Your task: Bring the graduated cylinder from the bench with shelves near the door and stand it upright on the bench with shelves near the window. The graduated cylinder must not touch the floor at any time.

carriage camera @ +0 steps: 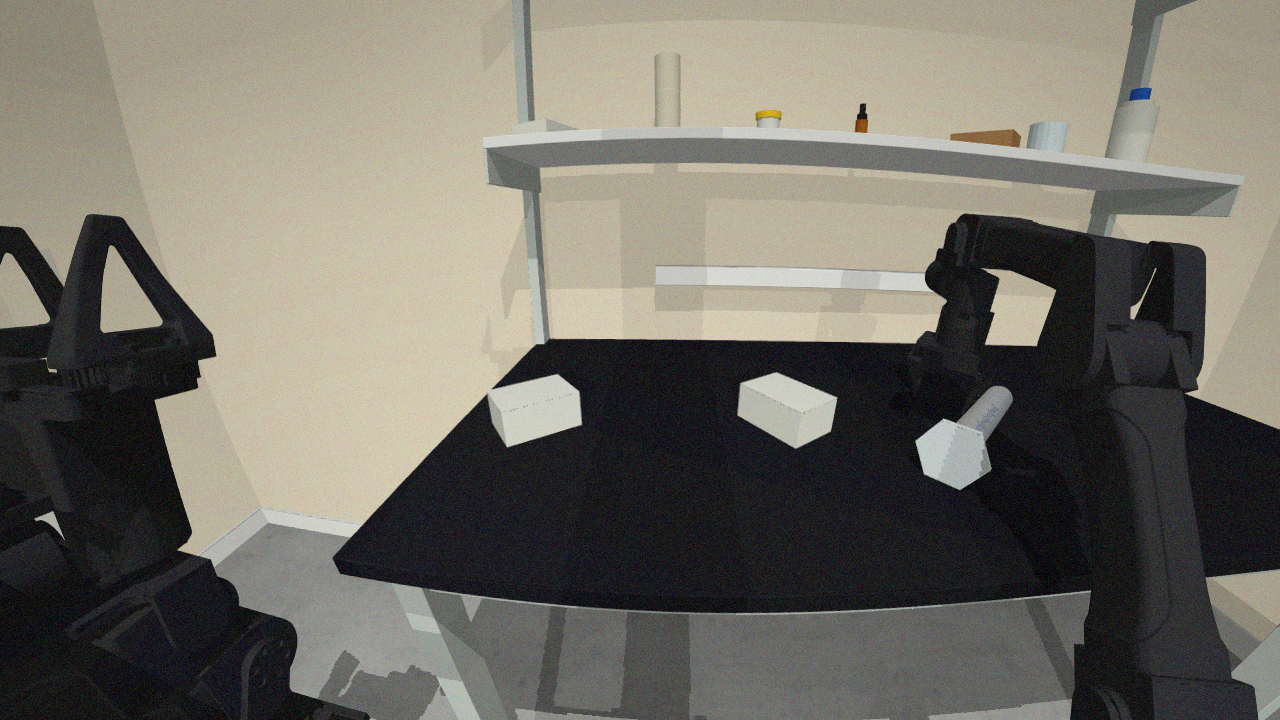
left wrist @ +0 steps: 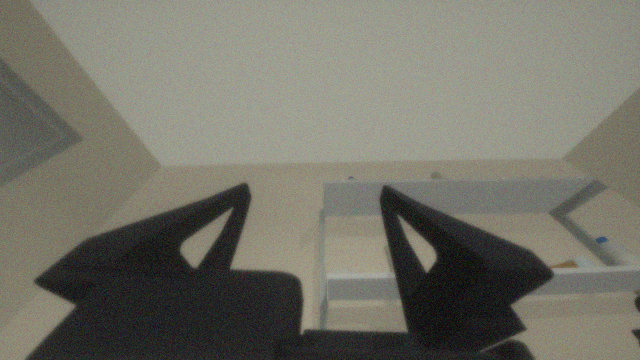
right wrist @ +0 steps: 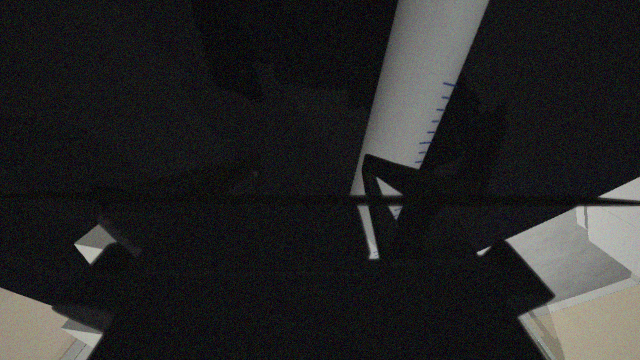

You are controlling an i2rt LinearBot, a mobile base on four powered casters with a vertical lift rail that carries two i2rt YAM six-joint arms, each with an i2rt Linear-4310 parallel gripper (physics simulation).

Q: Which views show my right gripper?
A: The carriage camera view and the right wrist view only.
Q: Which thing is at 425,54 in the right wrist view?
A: A graduated cylinder.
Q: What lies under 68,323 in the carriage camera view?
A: My left gripper.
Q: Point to a white block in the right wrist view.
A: At 93,243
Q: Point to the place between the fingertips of my left gripper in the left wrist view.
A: At 314,191
